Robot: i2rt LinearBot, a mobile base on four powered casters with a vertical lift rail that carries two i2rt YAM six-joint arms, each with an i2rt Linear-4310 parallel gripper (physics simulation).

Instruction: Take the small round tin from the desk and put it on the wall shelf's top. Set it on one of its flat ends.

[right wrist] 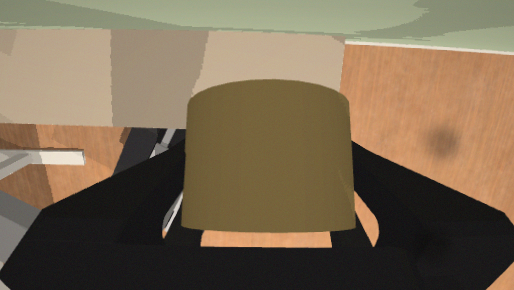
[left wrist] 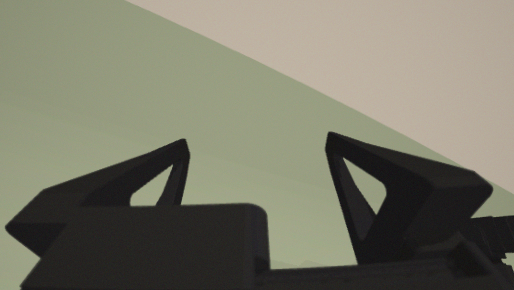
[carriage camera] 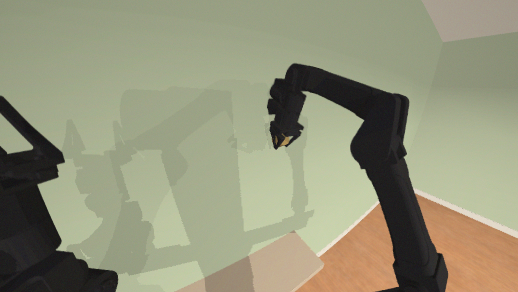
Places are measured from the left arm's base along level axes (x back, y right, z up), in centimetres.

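Pixels of known places: left gripper, fingertip midpoint: (left wrist: 256, 143); right gripper, fingertip midpoint: (right wrist: 266, 139) (carriage camera: 280, 147).
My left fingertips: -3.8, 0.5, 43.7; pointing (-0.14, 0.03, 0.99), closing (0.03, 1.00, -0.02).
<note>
Behind a point stands the place of what it marks, as x, y, z.
The small round tin (carriage camera: 283, 140) (right wrist: 270, 160) @(-42.0, 39.7, 28.3), brass-coloured, is held in my right gripper (carriage camera: 284, 143) @(-40.8, 40.4, 22.7) (right wrist: 266, 139) @(-40.8, 40.4, 22.7). In the right wrist view its curved side faces the camera, between the two fingers; its flat ends do not show. A beige board (carriage camera: 282, 257) @(-38.4, 44.9, -44.1) (right wrist: 272, 55) @(-42.8, 42.3, -44.1) against the green wall looks like the wall shelf's top. It is low in the carriage view and at the upper left of the right wrist view, beyond the tin and apart from it. My left gripper (left wrist: 256, 143) @(-3.8, 0.5, 43.7) is open and empty, far from the tin. The desk cannot be made out.
A green wall (carriage camera: 200, 45) @(-35.8, 16.5, 55.4) (right wrist: 280, 15) @(-47.1, 38.6, 5.5) with shadows of the arms stands behind the board. Wooden floor (carriage camera: 350, 260) @(-67.8, 128.8, -119.1) (right wrist: 425, 100) @(-61.8, 127.5, -119.1) lies lower down. In the right wrist view a black base part (right wrist: 134, 150) and a white bar (right wrist: 60, 157) show at the left.
</note>
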